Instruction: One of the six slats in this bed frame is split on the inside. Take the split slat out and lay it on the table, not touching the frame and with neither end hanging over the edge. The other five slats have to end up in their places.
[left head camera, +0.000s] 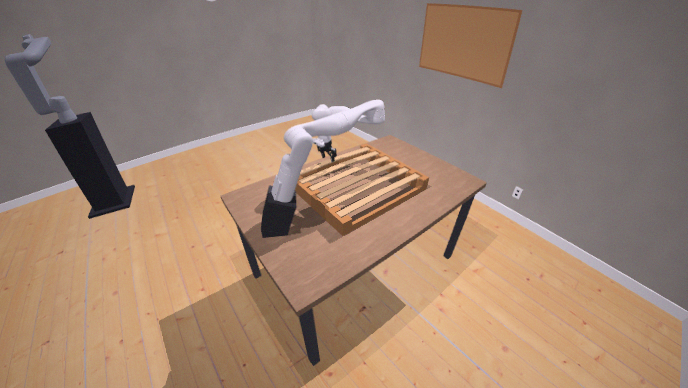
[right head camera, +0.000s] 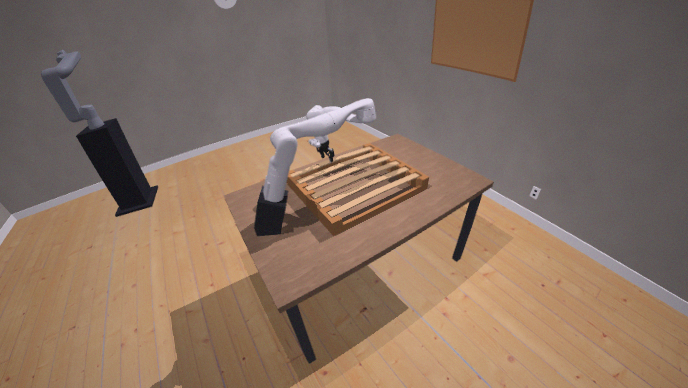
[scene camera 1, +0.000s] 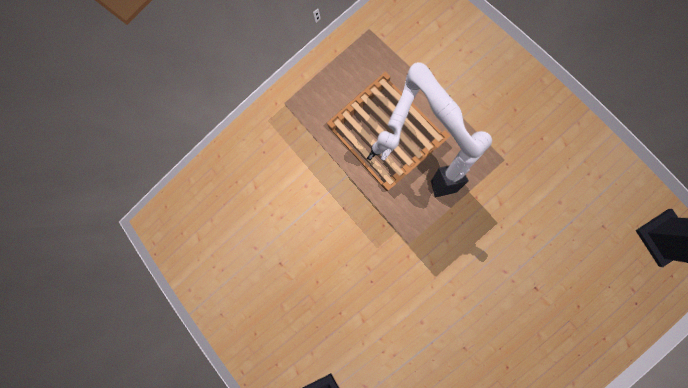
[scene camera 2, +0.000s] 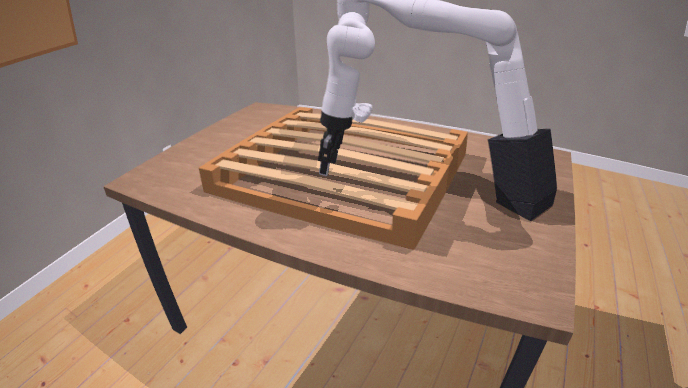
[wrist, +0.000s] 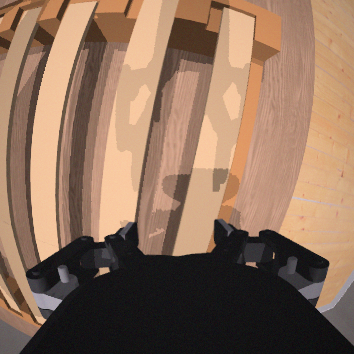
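The orange-brown bed frame (left head camera: 390, 203) (scene camera 2: 300, 207) (wrist: 267, 32) lies on the table (left head camera: 320, 270) (scene camera 2: 500, 280). Six pale slats span it, side by side. The outermost slat (scene camera 1: 350, 136) (scene camera 2: 280, 177) (wrist: 205, 160), on the side away from the arm's base, lies across the frame with its visible ends in their notches. The neighbouring slat (wrist: 122, 185) lies parallel to it. I cannot see a split on any slat. My gripper (scene camera 2: 324, 173) (wrist: 175, 231) is open and empty, pointing down just above the outermost slat near mid-length. In the wrist view its fingertips stand either side of that slat.
The arm's black base (scene camera 2: 525, 170) (left head camera: 278, 217) stands on the table beside one end of the frame. The arm reaches across above the slats. A narrow table strip lies between the outer rail and the table edge. A second arm's black pedestal (left head camera: 90, 165) stands on the floor.
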